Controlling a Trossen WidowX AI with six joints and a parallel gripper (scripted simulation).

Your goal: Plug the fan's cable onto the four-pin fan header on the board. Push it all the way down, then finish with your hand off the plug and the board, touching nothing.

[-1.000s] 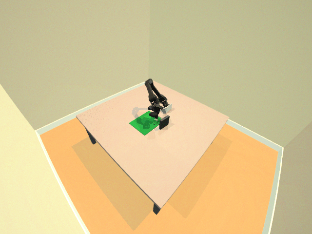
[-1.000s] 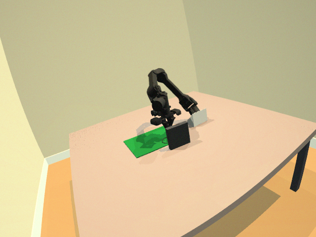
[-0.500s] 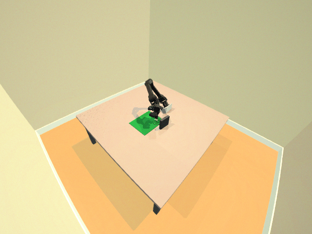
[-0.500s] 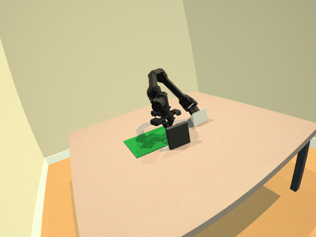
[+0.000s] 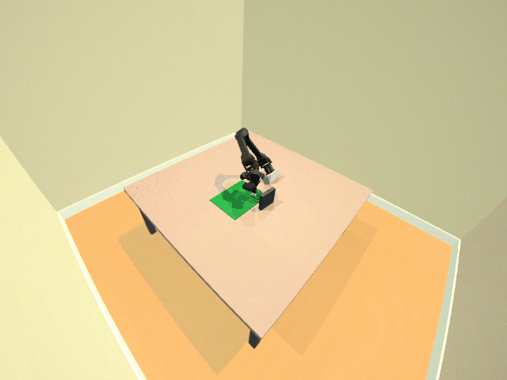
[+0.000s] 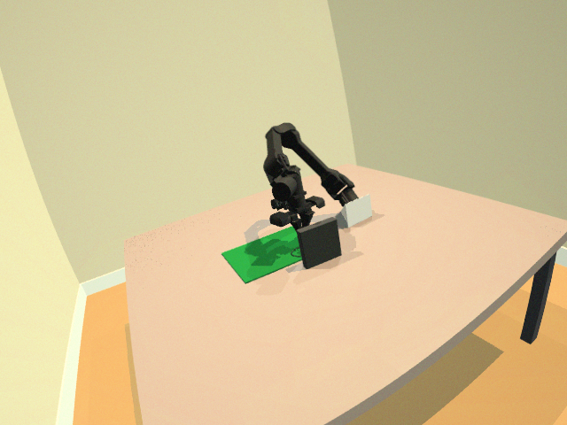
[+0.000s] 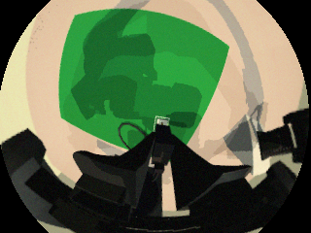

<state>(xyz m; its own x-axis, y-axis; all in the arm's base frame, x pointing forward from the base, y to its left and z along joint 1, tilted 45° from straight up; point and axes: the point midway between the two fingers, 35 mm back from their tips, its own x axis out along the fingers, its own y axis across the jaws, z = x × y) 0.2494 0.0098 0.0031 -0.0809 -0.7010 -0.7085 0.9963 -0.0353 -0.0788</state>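
Now: the dark plug 1 cm to the left of my gripper tip and 1 cm above it. Also, from my gripper tip: black square fan: 3 cm ahead, 12 cm to the left, 2 cm above; green board: 8 cm ahead, 6 cm to the right, 5 cm below.
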